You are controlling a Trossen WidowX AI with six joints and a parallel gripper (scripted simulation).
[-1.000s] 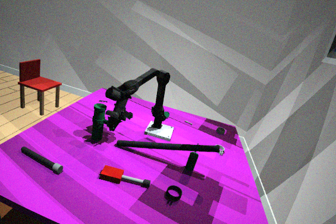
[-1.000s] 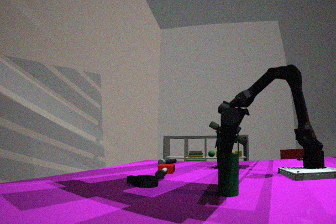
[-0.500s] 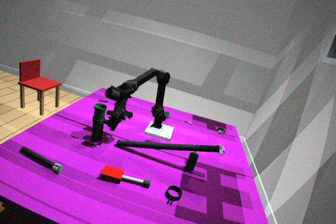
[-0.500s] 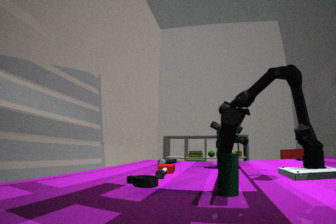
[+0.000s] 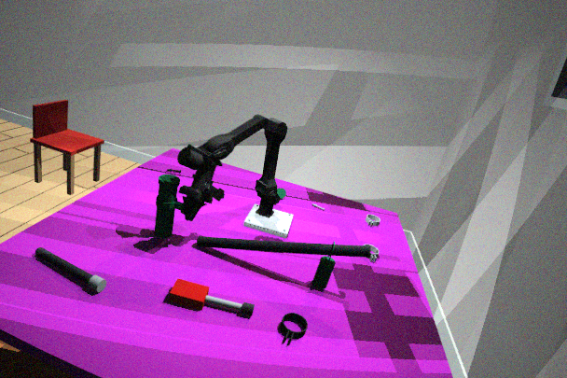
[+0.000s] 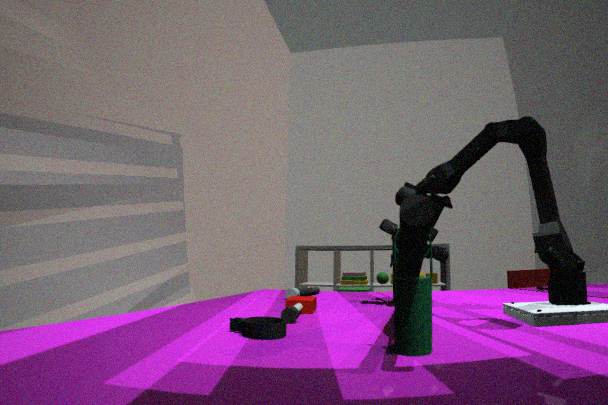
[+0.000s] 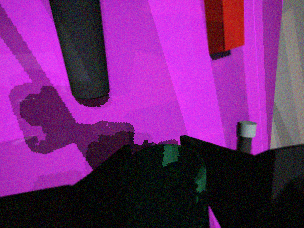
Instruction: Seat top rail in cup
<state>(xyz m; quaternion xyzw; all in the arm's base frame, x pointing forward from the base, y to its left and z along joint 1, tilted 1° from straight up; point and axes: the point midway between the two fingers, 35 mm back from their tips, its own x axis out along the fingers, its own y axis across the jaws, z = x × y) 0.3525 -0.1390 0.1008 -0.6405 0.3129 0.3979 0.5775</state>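
Right now the green rail-end cup is 10 mm behind my gripper tip, 30 mm to the right of it and 30 mm above it. From my gripper tip the other things lie so: short green post (80 mm behind, 450 mm to the left, 10 mm above).
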